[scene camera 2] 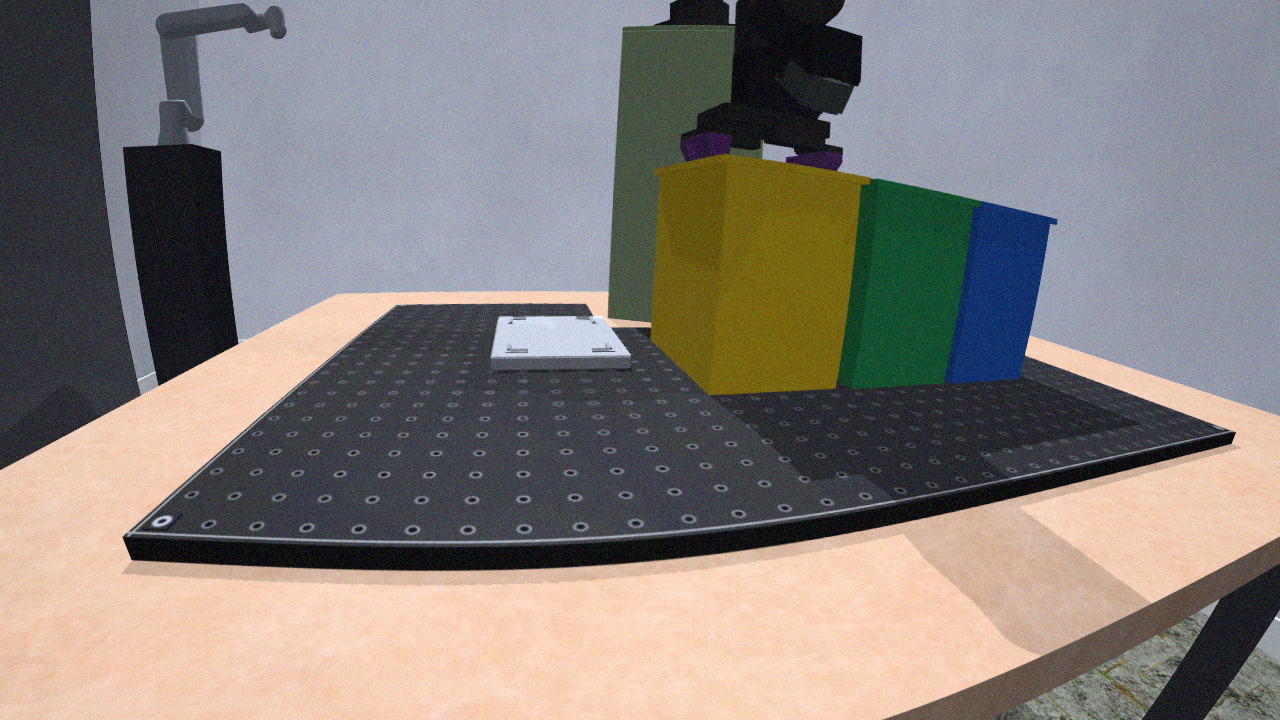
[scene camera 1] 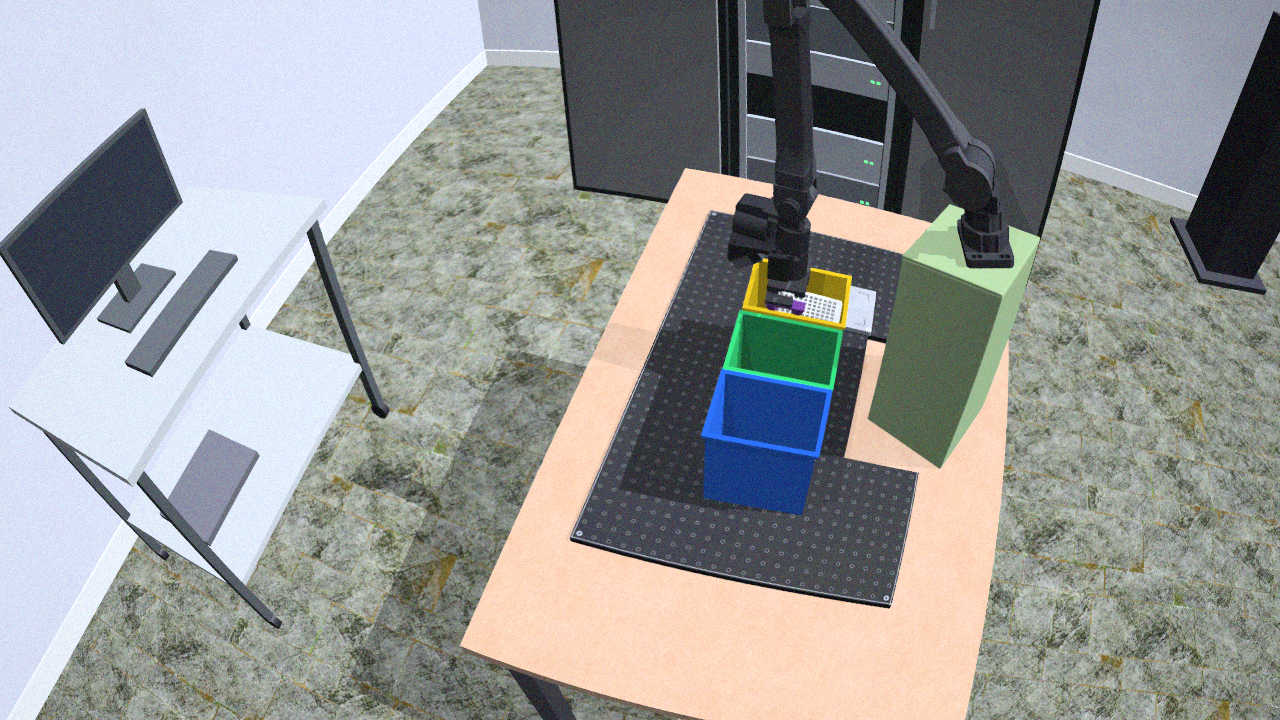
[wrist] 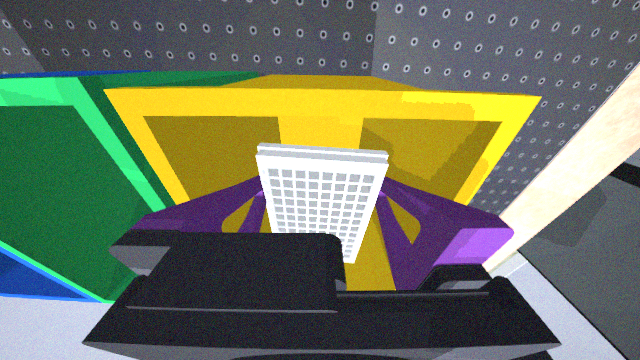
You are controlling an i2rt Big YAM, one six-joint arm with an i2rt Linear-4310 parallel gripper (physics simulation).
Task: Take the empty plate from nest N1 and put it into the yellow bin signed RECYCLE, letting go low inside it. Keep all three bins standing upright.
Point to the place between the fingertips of the gripper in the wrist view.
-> At 320,180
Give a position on a yellow bin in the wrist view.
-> At 198,139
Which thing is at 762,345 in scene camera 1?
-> A green bin.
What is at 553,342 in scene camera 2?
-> A grey nest.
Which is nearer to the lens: the green bin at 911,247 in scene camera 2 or the blue bin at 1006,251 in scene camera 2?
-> The green bin.
